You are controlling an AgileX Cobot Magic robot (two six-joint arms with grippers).
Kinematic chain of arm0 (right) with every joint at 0, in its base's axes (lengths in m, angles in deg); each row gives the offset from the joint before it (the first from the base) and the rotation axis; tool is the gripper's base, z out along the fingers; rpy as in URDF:
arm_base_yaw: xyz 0 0 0.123 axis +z
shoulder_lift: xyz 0 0 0 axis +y
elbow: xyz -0.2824 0 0.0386 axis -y
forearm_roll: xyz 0.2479 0 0.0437 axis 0.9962 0 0.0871
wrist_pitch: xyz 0 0 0 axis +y
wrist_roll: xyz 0.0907 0 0.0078 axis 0.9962 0 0.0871
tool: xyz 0 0 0 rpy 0 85 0
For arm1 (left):
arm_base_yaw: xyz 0 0 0.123 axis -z
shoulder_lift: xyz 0 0 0 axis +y
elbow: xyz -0.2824 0 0.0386 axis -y
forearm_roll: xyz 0.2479 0 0.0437 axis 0.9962 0 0.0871
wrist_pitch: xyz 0 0 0 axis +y
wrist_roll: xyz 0.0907 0 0.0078 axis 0.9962 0 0.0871
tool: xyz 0 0 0 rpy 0 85 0
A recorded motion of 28 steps. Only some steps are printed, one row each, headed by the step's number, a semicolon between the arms.
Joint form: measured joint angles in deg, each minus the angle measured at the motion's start. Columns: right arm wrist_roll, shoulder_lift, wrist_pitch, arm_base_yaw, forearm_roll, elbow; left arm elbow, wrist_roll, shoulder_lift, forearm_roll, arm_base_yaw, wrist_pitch.
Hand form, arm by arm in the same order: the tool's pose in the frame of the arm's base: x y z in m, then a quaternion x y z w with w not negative. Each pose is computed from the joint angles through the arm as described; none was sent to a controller.
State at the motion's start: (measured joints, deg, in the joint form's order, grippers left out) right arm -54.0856 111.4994 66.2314 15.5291 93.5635 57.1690; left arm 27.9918 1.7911 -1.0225 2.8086 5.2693 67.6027
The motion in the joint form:
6: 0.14 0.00 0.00 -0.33 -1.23 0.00; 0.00 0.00 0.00 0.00 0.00 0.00
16: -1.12 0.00 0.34 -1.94 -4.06 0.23; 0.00 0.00 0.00 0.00 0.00 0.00
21: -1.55 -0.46 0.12 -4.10 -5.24 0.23; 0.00 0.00 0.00 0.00 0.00 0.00
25: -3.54 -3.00 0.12 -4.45 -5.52 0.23; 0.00 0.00 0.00 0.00 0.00 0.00
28: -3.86 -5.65 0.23 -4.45 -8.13 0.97; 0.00 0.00 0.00 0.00 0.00 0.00
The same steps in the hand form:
6: 0.3119 0.1711 0.1702 -0.02950 0.79990 0.59750 0.04770; -0.0113 0.0052 0.2646 0.05177 0.87947 0.01003 0.47302
16: 0.3140 0.1619 0.1687 -0.04751 0.80661 0.58668 0.05418; -0.0113 0.0052 0.2646 0.05177 0.87947 0.01003 0.47302
21: 0.3185 0.1495 0.1701 -0.04433 0.81082 0.57965 0.06788; -0.0113 0.0052 0.2646 0.05177 0.87947 0.01003 0.47302
25: 0.3167 0.1470 0.1849 -0.06992 0.80652 0.57905 0.09667; -0.0113 0.0052 0.2646 0.05177 0.87947 0.01003 0.47302
28: 0.3133 0.1462 0.2007 -0.10497 0.80699 0.56993 0.11367; -0.0113 0.0052 0.2646 0.05177 0.87947 0.01003 0.47302

